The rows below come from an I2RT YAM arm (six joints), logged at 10 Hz.
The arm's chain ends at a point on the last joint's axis. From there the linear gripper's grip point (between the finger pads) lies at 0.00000 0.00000 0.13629 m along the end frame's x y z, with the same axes.
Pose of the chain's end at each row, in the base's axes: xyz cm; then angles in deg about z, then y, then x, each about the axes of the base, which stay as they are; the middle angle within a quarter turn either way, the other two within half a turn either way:
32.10, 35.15, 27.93, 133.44, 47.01, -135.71
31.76, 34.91, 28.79, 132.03, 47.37, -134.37
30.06, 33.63, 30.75, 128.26, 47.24, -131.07
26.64, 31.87, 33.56, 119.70, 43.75, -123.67
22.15, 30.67, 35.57, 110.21, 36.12, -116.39
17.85, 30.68, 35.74, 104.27, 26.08, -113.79
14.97, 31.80, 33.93, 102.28, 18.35, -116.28
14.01, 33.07, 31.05, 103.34, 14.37, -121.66
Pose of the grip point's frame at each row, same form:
42.07, 41.64, 21.28, 133.44, 47.01, -135.71
41.79, 41.51, 22.34, 132.03, 47.37, -134.37
40.07, 40.61, 24.67, 128.26, 47.24, -131.07
36.06, 40.06, 28.10, 119.70, 43.75, -123.67
30.18, 40.53, 30.68, 110.21, 36.12, -116.39
23.84, 41.88, 30.80, 104.27, 26.08, -113.79
19.26, 43.40, 28.20, 102.28, 18.35, -116.28
17.39, 44.31, 24.12, 103.34, 14.37, -121.66

